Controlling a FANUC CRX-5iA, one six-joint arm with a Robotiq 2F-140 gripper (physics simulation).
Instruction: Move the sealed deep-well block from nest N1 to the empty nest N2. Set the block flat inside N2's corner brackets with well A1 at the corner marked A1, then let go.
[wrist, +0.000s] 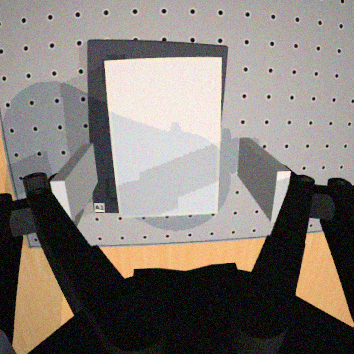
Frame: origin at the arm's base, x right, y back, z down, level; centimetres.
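Seen in the pictures: gripper, fingertip midpoint: (167, 159).
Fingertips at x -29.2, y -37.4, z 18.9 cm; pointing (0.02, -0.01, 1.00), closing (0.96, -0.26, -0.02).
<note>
A point is followed by its place in that frame.
The sealed deep-well block (167, 135) {x -29.5, y -38.9, z 19.8 cm} shows its pale, glossy top in the middle of the wrist view, over a dark nest plate (160, 48) {x -31.4, y -45.2, z 24.1 cm}. A small A1 label (99, 207) {x -34.0, y -29.4, z 24.1 cm} shows at the nest's lower left corner, beside the block's lower left corner. Whether this nest is N1 or N2 cannot be read. My gripper (167, 159) {x -29.2, y -37.4, z 18.9 cm} is open, with one grey finger pad on each side of the block and a gap at both sides. The block hides the corner brackets and its own underside, so I cannot tell how it is seated. No other nest shows.
A grey pegboard-like plate (290, 100) {x -18.0, y -44.1, z 25.3 cm} with rows of holes lies around the nest. Its near edge runs below the block, and a wooden table top (190, 255) {x -22.5, y -23.6, z 26.6 cm} shows beyond that edge. Shadows fall across the plate and the block's top.
</note>
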